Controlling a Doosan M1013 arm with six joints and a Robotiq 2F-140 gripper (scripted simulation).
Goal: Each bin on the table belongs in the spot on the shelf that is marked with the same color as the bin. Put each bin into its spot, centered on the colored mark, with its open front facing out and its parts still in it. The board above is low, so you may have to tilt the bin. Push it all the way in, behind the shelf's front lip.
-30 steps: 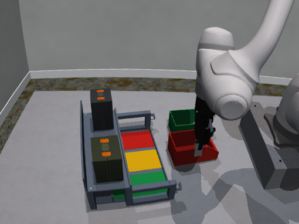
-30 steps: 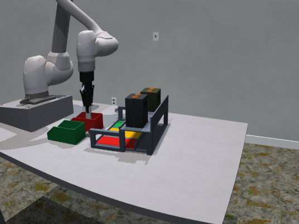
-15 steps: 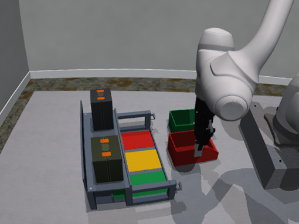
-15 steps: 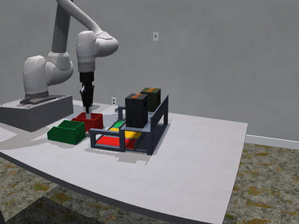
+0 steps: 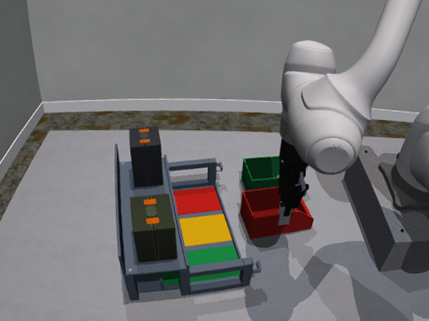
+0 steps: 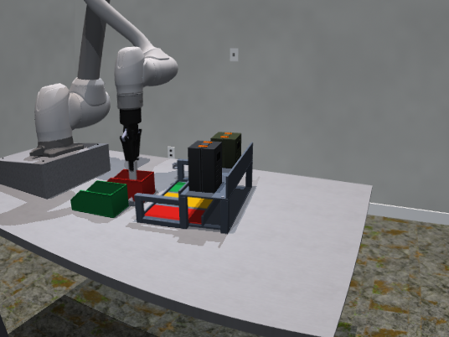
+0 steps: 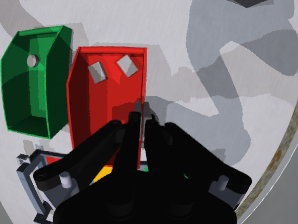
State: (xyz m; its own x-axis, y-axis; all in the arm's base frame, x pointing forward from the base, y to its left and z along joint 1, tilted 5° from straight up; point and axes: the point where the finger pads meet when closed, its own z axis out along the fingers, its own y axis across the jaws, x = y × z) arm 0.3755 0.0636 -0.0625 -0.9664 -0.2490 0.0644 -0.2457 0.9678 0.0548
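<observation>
My hand is 1 cm short of the red bin, 5 cm to the left of it and 4 cm above it. The rest, counted from my hand: green bin 19 cm to the right, 4 cm below.
</observation>
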